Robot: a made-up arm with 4 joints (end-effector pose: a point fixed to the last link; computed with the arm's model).
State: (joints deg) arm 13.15 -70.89 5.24 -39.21
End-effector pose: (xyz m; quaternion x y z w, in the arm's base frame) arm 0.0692 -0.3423 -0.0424 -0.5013 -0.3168 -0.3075 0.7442
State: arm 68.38 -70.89 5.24 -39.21
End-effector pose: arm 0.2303 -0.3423 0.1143 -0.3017 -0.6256 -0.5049 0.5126
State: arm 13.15 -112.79 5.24 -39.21
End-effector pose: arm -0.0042 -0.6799 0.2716 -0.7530 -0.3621 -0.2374 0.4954
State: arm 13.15 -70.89 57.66 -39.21
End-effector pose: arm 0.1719 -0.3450 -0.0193 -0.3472 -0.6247 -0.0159 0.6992
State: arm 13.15 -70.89 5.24 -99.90
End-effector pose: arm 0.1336 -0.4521 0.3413 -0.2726 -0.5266 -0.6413 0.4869
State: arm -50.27 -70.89 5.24 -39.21
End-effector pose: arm -0.1768 -0.3423 0.0241 -0.5881 0.1217 0.0019 0.7996
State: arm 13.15 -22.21 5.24 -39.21
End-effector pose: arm 0.0658 0.1955 -0.0277 -0.1284 -0.2122 -0.3375 0.9081
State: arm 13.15 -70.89 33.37 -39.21
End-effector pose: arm 0.1250 -0.3553 -0.0339 -0.4299 -0.4946 -0.1552 0.7392
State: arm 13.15 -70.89 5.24 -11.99
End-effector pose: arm -0.0796 -0.3319 -0.1572 -0.5618 -0.1899 -0.1238 0.7956
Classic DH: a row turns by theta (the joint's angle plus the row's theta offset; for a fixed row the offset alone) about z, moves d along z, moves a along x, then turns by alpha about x. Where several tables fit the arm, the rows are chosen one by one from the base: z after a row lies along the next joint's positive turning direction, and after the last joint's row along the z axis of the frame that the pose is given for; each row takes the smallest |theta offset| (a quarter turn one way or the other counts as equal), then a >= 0, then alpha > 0; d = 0 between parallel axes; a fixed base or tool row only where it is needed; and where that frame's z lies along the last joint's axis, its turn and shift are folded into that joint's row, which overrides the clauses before.
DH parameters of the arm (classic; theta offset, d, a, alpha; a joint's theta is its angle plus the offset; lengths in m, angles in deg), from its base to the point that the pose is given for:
base (fixed): 0 0.19 0 90
joint 1: 90 0.09 0.36 90
joint 2: 0 0.07 -0.33 -90
joint 3: 90 -0.17 0.31 90
joint 4: -88.57 0 0.4001 0
tool (fixed): -91.43 -0.1 0 0

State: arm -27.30 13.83 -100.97 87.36
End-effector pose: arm 0.4516 -0.0090 0.8319 0.6866 0.5795 0.3513 0.2634
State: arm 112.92 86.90 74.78 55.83
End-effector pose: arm -0.6369 0.9096 -0.0828 -0.2352 0.9443 -0.1757 0.1483
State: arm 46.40 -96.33 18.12 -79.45
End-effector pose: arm 0.0126 -0.5152 0.4244 -0.3282 -0.7356 -0.5005 0.3175
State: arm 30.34 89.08 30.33 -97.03
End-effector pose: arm -0.0753 0.2838 0.7079 0.7343 0.2870 -0.4608 0.4076
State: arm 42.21 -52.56 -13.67 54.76
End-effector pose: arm -0.3480 -0.0699 -0.2865 -0.4490 -0.0164 0.2154 0.8670
